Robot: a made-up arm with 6 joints. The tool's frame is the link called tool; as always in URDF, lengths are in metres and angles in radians.
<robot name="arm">
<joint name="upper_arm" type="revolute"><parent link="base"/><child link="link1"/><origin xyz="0.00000 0.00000 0.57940"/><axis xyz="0 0 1"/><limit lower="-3.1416" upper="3.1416"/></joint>
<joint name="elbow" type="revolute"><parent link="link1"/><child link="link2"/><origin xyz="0.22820 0.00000 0.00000" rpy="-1.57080 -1.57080 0.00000"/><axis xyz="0 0 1"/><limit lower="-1.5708" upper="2.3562"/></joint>
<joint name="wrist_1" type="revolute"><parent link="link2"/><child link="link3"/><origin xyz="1.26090 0.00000 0.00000" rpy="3.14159 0.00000 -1.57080"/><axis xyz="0 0 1"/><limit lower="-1.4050" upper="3.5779"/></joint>
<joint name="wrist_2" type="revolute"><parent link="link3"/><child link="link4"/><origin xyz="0.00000 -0.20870 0.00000" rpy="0.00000 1.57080 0.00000"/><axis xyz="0 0 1"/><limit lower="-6.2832" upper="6.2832"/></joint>
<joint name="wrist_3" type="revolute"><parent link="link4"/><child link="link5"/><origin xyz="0.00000 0.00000 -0.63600" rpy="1.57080 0.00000 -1.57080"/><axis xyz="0 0 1"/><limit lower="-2.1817" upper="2.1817"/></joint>
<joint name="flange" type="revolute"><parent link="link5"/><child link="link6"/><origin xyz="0.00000 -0.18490 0.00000" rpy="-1.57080 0.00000 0.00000"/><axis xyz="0 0 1"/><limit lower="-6.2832" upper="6.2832"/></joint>
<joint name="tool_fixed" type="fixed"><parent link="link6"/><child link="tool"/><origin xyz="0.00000 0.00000 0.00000" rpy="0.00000 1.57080 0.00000"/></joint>
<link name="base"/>
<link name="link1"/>
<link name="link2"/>
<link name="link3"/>
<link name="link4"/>
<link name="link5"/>
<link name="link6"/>
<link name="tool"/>
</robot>
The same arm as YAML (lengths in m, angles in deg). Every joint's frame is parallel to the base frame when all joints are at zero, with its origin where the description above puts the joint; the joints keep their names.
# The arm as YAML. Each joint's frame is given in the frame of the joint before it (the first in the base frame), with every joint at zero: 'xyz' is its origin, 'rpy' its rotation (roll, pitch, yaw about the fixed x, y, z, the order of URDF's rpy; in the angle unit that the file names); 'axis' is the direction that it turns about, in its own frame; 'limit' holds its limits. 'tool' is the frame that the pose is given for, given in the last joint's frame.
units:
  length: m
  angle: deg
joints:
  - name: upper_arm
    type: revolute
    origin:
      xyz: [0.0, 0.0, 0.5794]
      rpy: [0.0, 0.0, 0.0]
    axis: [0.0, 0.0, 1.0]
    limit:
      lower: -180.0
      upper: 180.0
  - name: elbow
    type: revolute
    origin:
      xyz: [0.2282, 0.0, 0.0]
      rpy: [0.0, 0.0, 0.0]
    axis: [0.0, 1.0, 0.0]
    limit:
      lower: -90.0
      upper: 135.0
  - name: wrist_1
    type: revolute
    origin:
      xyz: [0.0, 0.0, 1.2609]
      rpy: [0.0, 0.0, 0.0]
    axis: [0.0, -1.0, 0.0]
    limit:
      lower: -80.5
      upper: 205.0
  - name: wrist_2
    type: revolute
    origin:
      xyz: [0.0, 0.0, 0.2087]
      rpy: [0.0, 0.0, 0.0]
    axis: [-1.0, 0.0, 0.0]
    limit:
      lower: -360.0
      upper: 360.0
  - name: wrist_3
    type: revolute
    origin:
      xyz: [0.636, 0.0, 0.0]
      rpy: [0.0, 0.0, 0.0]
    axis: [0.0, -1.0, 0.0]
    limit:
      lower: -125.0
      upper: 125.0
  - name: flange
    type: revolute
    origin:
      xyz: [0.1849, 0.0, 0.0]
      rpy: [0.0, 0.0, 0.0]
    axis: [-1.0, 0.0, 0.0]
    limit:
      lower: -360.0
      upper: 360.0
tool:
  origin:
    xyz: [0.0, 0.0, 0.0]
    rpy: [0.0, 0.0, 0.0]

